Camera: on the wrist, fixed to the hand. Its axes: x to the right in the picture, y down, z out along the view.
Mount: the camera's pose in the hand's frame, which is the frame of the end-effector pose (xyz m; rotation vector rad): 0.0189 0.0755 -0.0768 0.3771 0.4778 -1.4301
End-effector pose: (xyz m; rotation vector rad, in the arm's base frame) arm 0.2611 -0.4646 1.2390 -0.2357 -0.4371 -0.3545
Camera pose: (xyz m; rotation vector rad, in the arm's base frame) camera 0.3344 -0.4238 1.1689 0.5855 -0.1197 -1.6654
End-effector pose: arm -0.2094 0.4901 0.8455 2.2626 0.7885 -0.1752
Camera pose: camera -0.1577 0.5096 0.9399 -1.5839 -2.6709 0.4528
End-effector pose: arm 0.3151 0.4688 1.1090 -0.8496 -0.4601 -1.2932
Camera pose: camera 0.3801 0.4011 1.0529 0.2869 -0.9399 -2.4933
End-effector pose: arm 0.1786 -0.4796 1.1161 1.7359 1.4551 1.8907
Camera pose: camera 0.1427 -0.5437 1.1971 -0.0551 2.3046 1.1723
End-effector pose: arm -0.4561 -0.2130 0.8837 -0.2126 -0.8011 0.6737
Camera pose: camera -0.4270 -0.1373 0.8104 0.5164 -0.2001 -0.5823
